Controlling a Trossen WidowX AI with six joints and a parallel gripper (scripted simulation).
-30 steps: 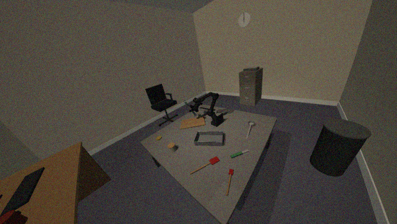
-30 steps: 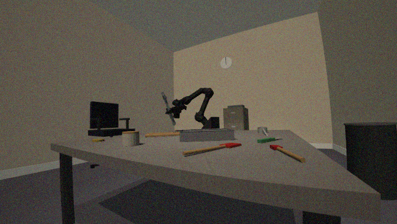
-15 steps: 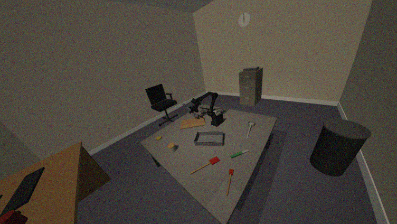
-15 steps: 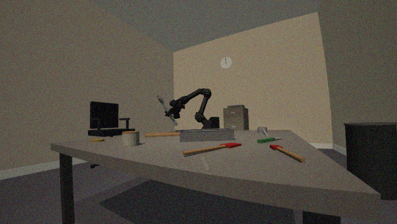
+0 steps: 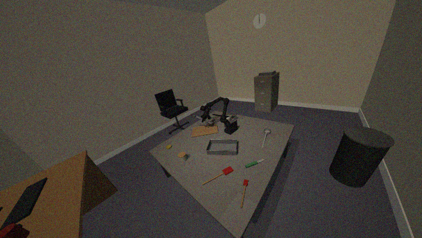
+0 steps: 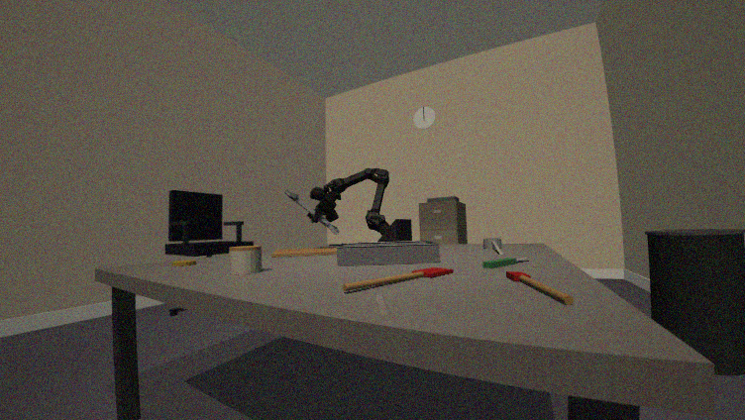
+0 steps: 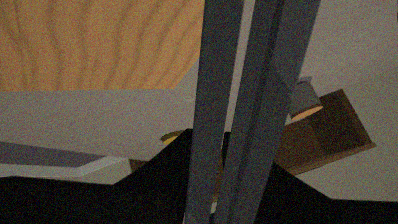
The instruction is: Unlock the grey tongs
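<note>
Now: the wooden board 14 cm below my gripper tip, 2 cm behind it and 1 cm to the right of it. Round my gripper tip: yellow disc (50 cm ahead, 14 cm below, 11 cm to the right); then roasting tin (45 cm to the left, 12 cm below, 11 cm ahead); then green-handled tool (82 cm to the left, 14 cm below, 8 cm ahead).
</note>
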